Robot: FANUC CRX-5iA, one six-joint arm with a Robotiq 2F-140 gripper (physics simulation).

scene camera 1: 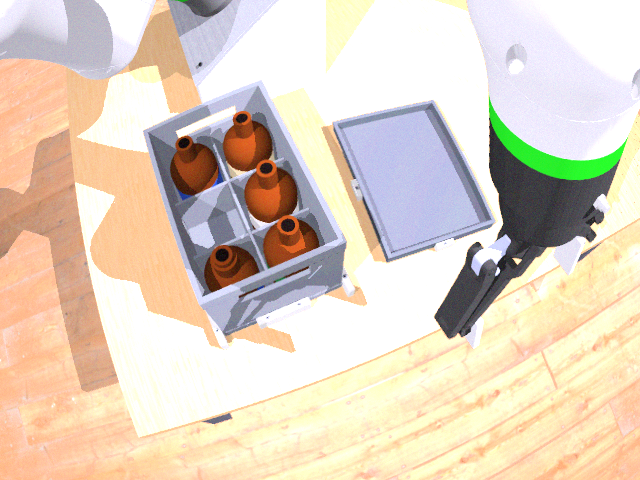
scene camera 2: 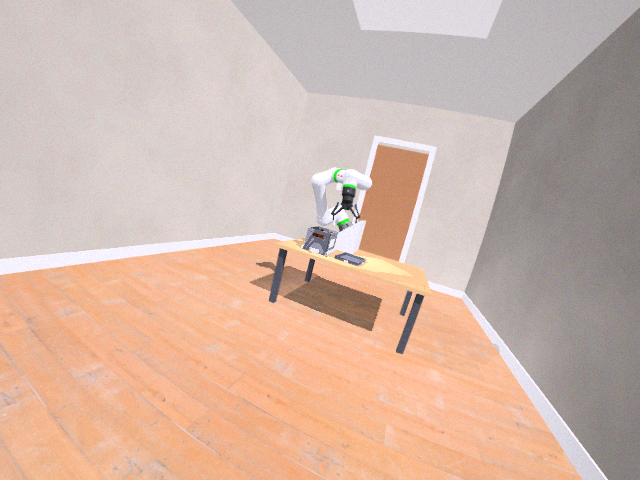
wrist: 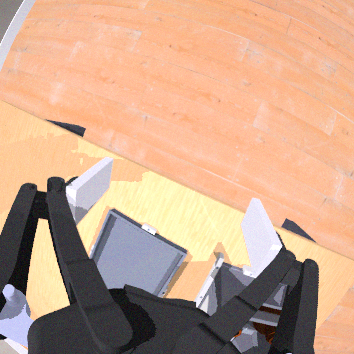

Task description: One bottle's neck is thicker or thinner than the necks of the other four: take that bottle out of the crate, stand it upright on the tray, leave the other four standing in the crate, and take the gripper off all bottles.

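Where they show: gripper, fingertip midpoint: [scene camera 1: 519, 298] [scene camera 2: 343, 227] [wrist: 178, 192]; arm's base, link origin: [scene camera 2: 346, 229].
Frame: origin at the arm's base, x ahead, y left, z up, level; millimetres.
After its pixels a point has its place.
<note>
A grey six-compartment crate [scene camera 1: 328, 271] {x 541, y 57, z -94 mm} [scene camera 2: 326, 241] {x 539, y 63, z -80 mm} [wrist: 226, 285] {x 539, y 66, z -92 mm} stands on the table and holds five upright brown bottles. They are the back-left [scene camera 1: 193, 167] {x 357, y -89, z -64 mm}, back-right [scene camera 1: 248, 144] {x 342, y -6, z -65 mm}, middle-right [scene camera 1: 271, 196] {x 433, y 9, z -65 mm}, front-right [scene camera 1: 289, 245] {x 509, y 16, z -57 mm} and front-left [scene camera 1: 230, 266] {x 525, y -60, z -36 mm} bottles. The middle-left compartment is empty. The front-left neck shows a wider band under its mouth in scene camera 1; the other four necks look plain. The grey tray [scene camera 1: 413, 175] {x 390, y 241, z -184 mm} [scene camera 2: 350, 258] {x 354, y 225, z -184 mm} [wrist: 137, 255] {x 442, y 239, z -184 mm} is empty. My gripper [scene camera 1: 522, 297] {x 679, y 223, z 75 mm} [scene camera 2: 345, 219] {x 679, y 223, z 75 mm} [wrist: 178, 192] {x 679, y 223, z 75 mm} is open and empty, above the table, apart from all bottles.
The crate's walls and dividers surround the bottles closely. White brackets [scene camera 1: 284, 312] {x 562, y -11, z -159 mm} hold the crate and others sit at the tray's edges. The table's front edge runs beyond the crate and tray. A pale upright panel [scene camera 2: 354, 237] {x 144, y 143, z -35 mm} stands behind them in scene camera 2.
</note>
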